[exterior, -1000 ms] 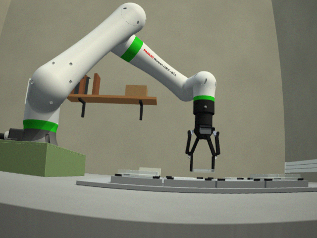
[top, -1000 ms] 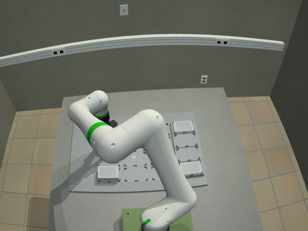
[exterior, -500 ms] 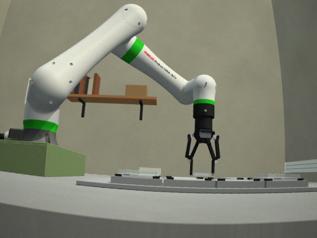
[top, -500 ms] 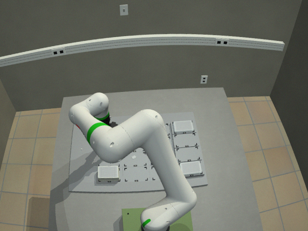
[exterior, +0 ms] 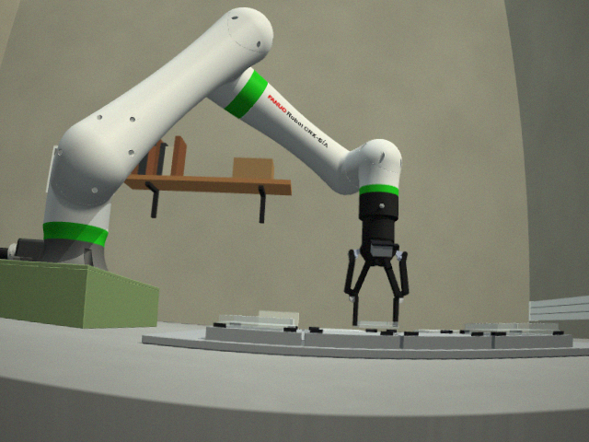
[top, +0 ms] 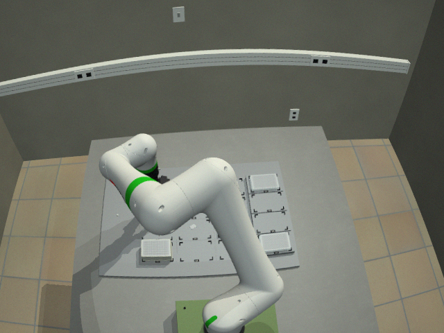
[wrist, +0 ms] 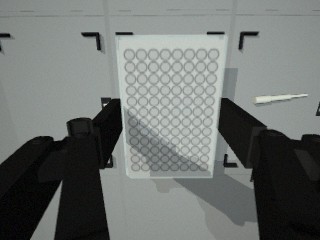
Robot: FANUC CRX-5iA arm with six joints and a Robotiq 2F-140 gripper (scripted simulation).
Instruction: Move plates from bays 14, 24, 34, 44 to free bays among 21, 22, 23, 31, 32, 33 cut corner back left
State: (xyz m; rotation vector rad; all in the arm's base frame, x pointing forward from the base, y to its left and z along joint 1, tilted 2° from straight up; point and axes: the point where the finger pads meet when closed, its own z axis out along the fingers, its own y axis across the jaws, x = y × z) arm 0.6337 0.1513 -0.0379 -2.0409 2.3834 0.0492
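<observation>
Right now the sealed 96-well plate is 20 mm below my hand. From my hand the other things lie so: thin white stick 110 mm behind, 10 mm to the left, 40 mm below; sealed deep-well block 210 mm behind, 30 mm to the left, 20 mm below; white scrap 110 mm behind, 140 mm to the right, 40 mm below.
</observation>
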